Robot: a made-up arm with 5 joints.
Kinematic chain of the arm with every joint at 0, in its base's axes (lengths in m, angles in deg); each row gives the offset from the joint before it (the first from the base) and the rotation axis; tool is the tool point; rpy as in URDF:
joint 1: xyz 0.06 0 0.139 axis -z
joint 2: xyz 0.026 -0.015 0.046 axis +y
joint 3: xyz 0.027 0 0.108 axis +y
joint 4: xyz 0.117 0 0.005 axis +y
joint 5: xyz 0.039 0.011 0 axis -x
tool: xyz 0 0 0 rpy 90 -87.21 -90
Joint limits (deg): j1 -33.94..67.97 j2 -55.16..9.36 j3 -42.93..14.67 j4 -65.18..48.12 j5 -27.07..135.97
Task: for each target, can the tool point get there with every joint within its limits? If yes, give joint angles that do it. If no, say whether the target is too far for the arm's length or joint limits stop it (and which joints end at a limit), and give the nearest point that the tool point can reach.
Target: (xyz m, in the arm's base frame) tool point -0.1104 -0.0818 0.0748
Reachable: no: joint limits stop it (at a limit: joint 1, joint 2, joint 3, joint 4) | nearest point 0.1280 -0.1786 0.2070 | short by 0.289 m
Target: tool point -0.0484 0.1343 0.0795
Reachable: no: joint limits stop it (at a limit: joint 1, joint 2, joint 3, joint 4) | nearest point 0.2207 0.1034 0.2070 | short by 0.299 m
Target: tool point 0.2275 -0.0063 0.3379
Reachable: yes | joints 0.78 -16.73 10.23 -30.52 95.95
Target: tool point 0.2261 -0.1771 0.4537
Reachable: no: too far | nearest point 0.1892 -0.1378 0.3869 | short by 0.086 m
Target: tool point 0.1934 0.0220 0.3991
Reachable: yes | joints -11.06 -14.06 -17.64 -39.92 82.17
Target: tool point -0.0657 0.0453 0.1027
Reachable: no: joint limits stop it (at a limit: joint 2, joint 3, joint 4) | nearest point -0.0398 0.0360 0.3952 | short by 0.294 m
